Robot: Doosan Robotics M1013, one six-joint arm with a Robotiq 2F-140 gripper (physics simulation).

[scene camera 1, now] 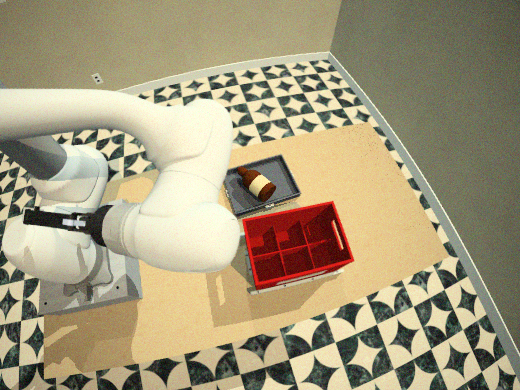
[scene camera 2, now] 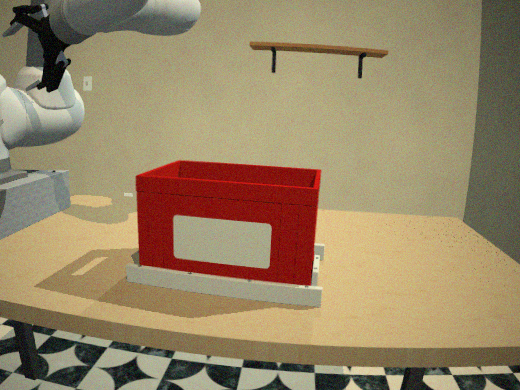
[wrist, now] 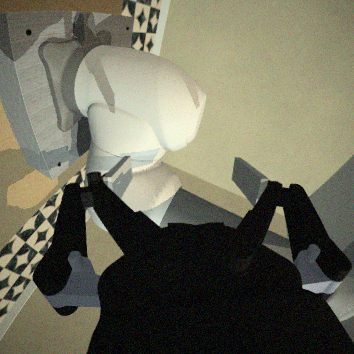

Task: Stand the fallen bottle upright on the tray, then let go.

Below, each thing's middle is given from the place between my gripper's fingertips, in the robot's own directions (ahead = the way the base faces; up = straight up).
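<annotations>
My hand is far above the brown bottle (scene camera 1: pixel 261 187), and it's also well short of the bottle and a good way to the right of it. Then there's the white rail (scene camera 2: pixel 256 290), which is 37 cm below my hand, 51 cm ahead of it and 27 cm to the right of it. Going by their middles, the brown bottle is the nearest to my hand of the things named here.
</annotations>
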